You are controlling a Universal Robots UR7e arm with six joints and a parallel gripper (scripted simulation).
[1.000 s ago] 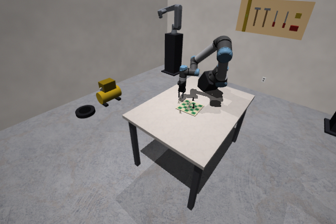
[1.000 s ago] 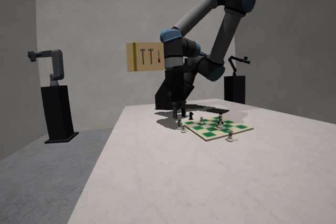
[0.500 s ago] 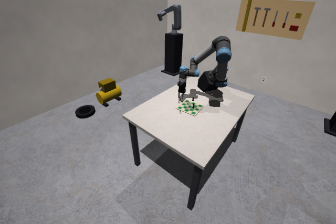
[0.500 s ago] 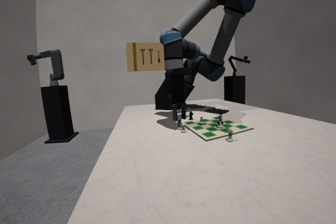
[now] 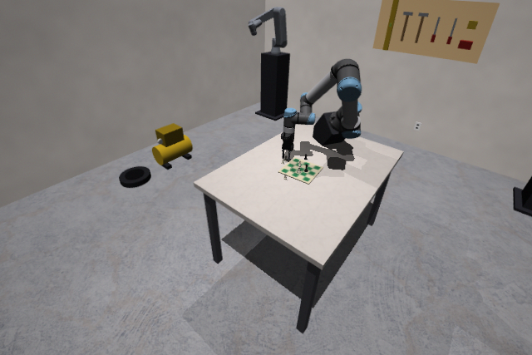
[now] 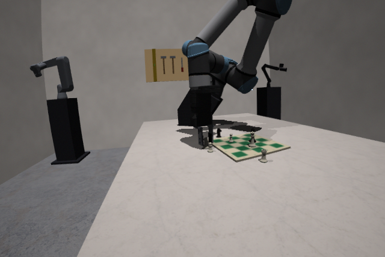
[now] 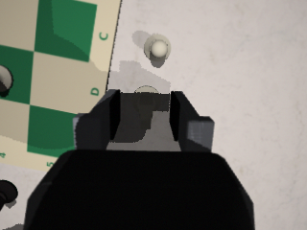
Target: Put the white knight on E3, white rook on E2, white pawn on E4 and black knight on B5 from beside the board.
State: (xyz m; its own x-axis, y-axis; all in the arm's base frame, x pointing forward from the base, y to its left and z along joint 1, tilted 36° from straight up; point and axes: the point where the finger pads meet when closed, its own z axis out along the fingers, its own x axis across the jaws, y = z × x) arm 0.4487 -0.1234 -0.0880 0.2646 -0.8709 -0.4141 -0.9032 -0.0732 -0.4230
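Now: hand 14 cm to the right of the cream chessboard, 3 cm above it and 2 cm short of it.
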